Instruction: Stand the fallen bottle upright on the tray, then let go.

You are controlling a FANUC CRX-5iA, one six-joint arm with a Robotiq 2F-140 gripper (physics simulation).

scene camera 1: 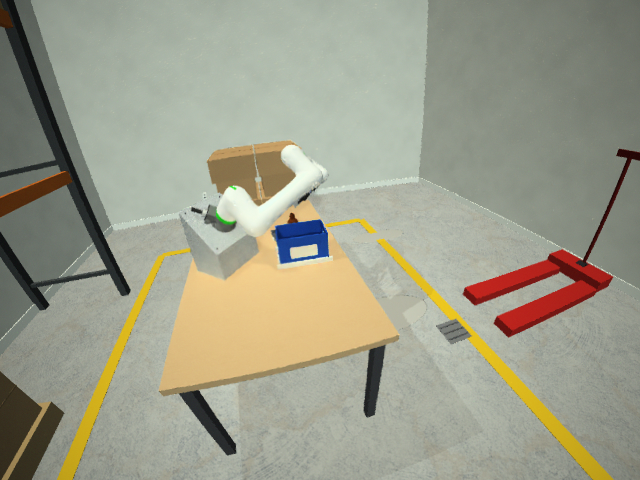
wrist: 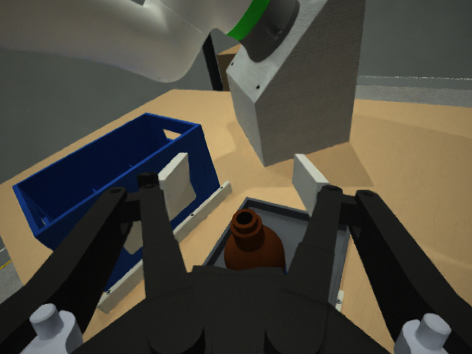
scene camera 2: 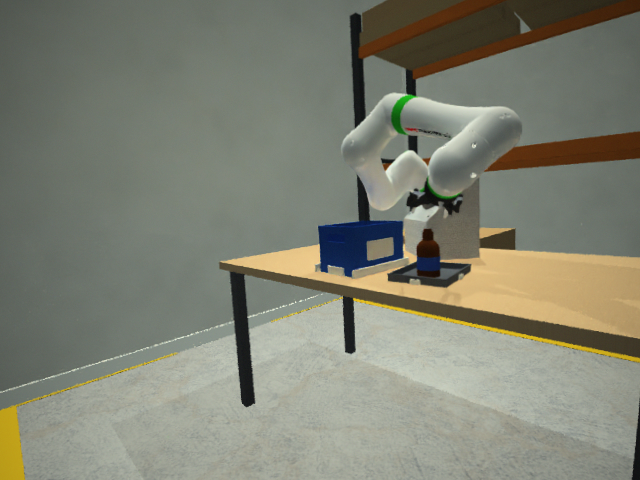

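Pixels of known places: gripper, between the fingertips: (wrist: 240, 167) (scene camera 2: 428, 212); arm's base, origin of its link: (scene camera 1: 223, 221) (wrist: 273, 32).
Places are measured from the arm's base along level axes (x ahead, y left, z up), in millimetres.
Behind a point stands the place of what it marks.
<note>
A brown bottle (scene camera 1: 292, 218) {x 424, y 125, z -126 mm} (scene camera 2: 428, 253) {x 460, y 158, z -172 mm} (wrist: 255, 250) {x 438, y 155, z -132 mm} with a blue band stands upright on the dark grey tray (scene camera 2: 448, 282) {x 515, y 243, z -245 mm} (wrist: 280, 206) {x 291, y 115, z -231 mm}. In scene camera 1 its upper part shows behind the blue crate. In the wrist view its neck and shoulder show, and the gripper's body hides its lower part. My gripper (scene camera 1: 306, 196) (scene camera 2: 435, 209) {x 412, y 141, z -42 mm} (wrist: 240, 167) {x 412, y 141, z -42 mm} is open and empty. It is above the bottle and apart from it, with its two pale finger pads spread wide.
A blue crate (scene camera 1: 302, 242) {x 388, y -226, z -116 mm} (scene camera 2: 336, 250) {x 539, y -155, z -168 mm} (wrist: 202, 155) {x 300, y -27, z -137 mm} stands beside the tray, with pale strips along its base. The grey robot pedestal (scene camera 1: 222, 258) {x -38, y -177, z -131 mm} (scene camera 2: 467, 232) {x 45, y 145, z -148 mm} (wrist: 305, 100) {x 90, y 98, z -118 mm} stands on the table (scene camera 1: 279, 320) {x 160, y -591, z -257 mm} behind the tray in the wrist view. A shelf rack (scene camera 2: 357, 93) stands behind the arm.
</note>
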